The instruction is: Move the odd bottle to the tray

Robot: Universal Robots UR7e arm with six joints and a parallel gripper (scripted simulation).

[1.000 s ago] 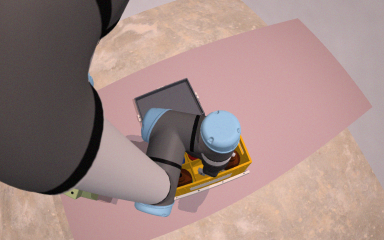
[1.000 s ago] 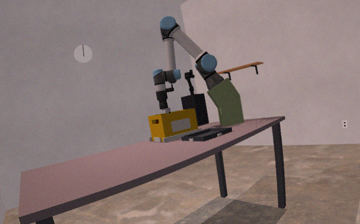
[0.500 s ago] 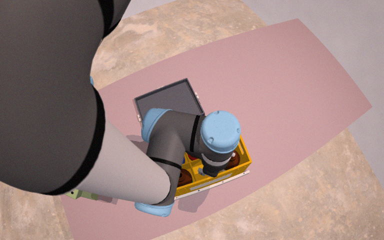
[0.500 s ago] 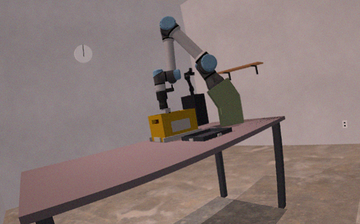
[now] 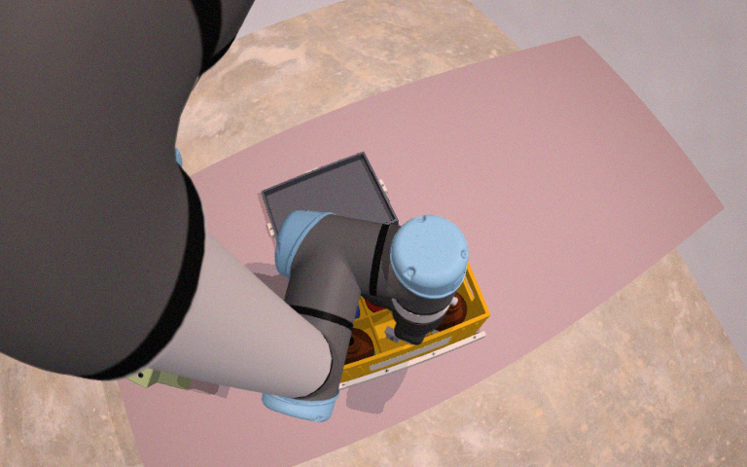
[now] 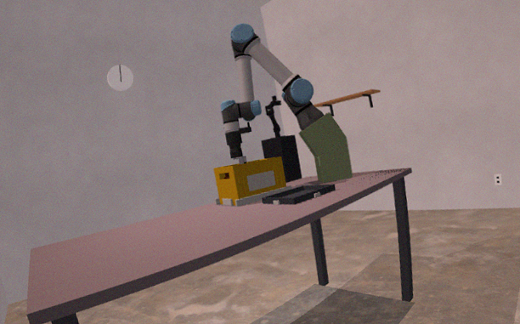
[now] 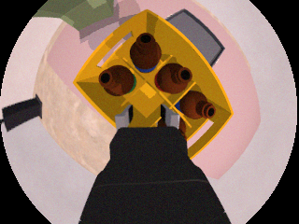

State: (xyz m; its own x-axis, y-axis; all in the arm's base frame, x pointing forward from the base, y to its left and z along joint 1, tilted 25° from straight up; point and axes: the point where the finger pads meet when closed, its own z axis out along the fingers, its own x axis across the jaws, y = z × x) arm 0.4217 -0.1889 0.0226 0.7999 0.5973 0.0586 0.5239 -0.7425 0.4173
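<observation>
Now: hand 1 cm short of the crate, 4 cm to the right of it and 8 cm above it. The rest, counted from my hand: glass bottle (9 cm ahead, 2 cm to the right, 7 cm below); then dark tray (2 cm ahead, 32 cm to the left, 15 cm below).
</observation>
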